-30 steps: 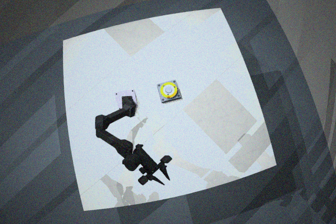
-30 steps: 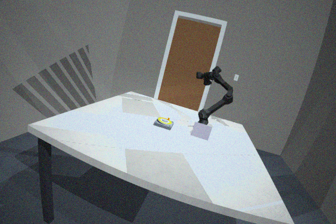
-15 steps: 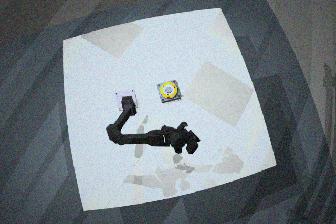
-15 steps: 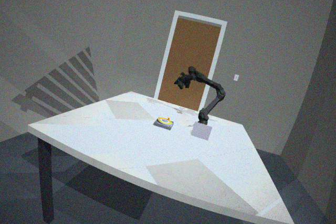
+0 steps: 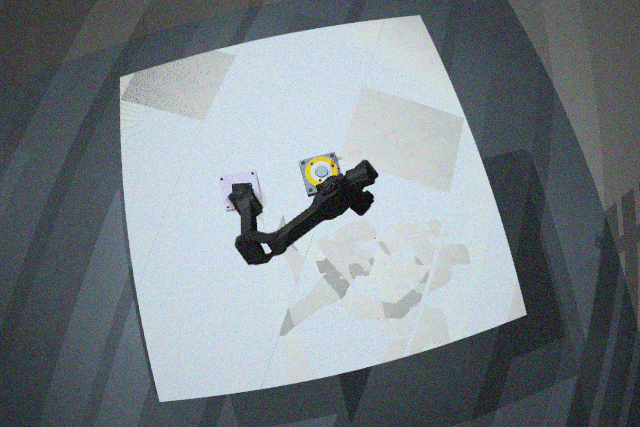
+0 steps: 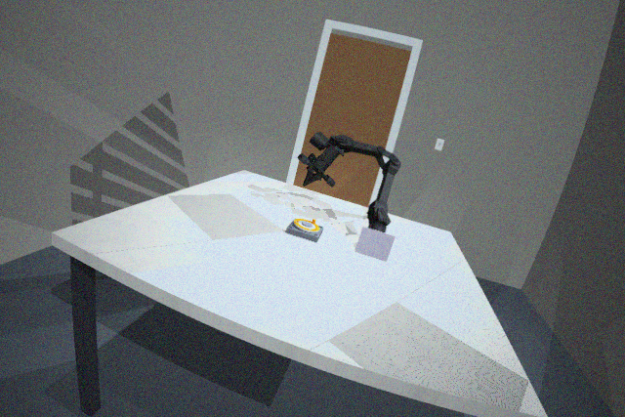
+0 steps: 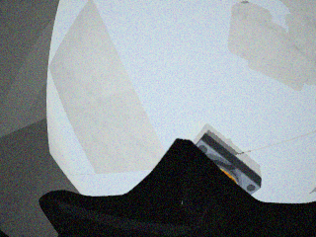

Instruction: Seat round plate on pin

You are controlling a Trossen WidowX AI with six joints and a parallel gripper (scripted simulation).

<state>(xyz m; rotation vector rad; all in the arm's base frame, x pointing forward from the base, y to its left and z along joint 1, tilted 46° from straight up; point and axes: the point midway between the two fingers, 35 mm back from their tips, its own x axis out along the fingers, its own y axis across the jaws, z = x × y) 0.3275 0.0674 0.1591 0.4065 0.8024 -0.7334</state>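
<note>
My gripper tip is 13 cm above the grey square base, 11 cm to the right of it and 9 cm past it.
</note>
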